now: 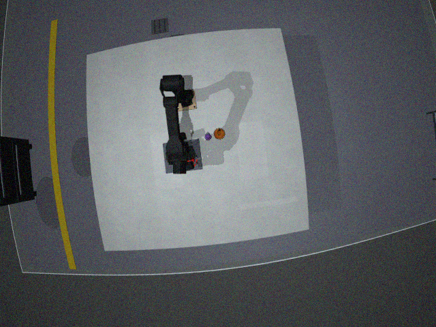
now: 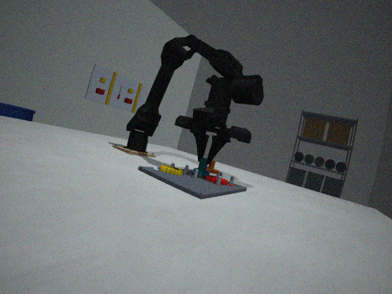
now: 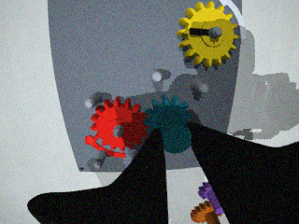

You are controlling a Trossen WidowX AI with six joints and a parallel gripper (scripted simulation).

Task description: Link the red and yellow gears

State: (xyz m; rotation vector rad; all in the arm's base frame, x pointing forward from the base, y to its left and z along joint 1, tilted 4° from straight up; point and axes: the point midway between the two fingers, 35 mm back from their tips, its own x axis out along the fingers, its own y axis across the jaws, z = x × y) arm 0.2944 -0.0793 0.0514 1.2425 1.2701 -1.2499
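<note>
The teal gear is 1 cm below my gripper tip. Round my gripper tip: red arrow: 7 cm ahead, 3 cm below, 2 cm to the left; yellow gear: 6 cm to the right, 5 cm behind, 3 cm below; red gear: 4 cm ahead, 3 cm below.
</note>
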